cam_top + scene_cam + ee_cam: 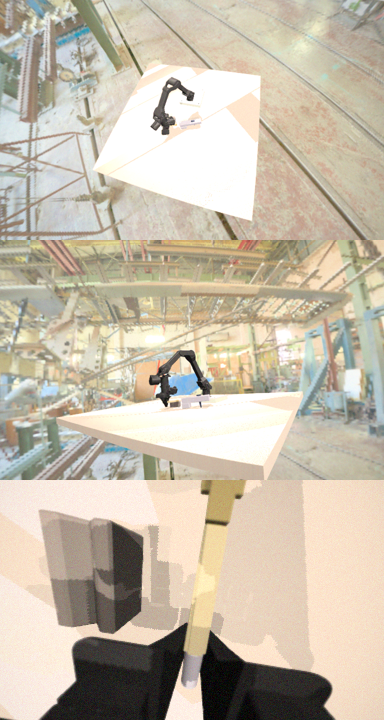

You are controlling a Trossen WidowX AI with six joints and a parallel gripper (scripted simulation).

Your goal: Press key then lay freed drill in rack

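The rack is 80 mm behind my gripper tip, 10 mm to the left of it and 10 mm above it. Round my gripper tip: housing: 60 mm behind, 190 mm to the left, 30 mm above.
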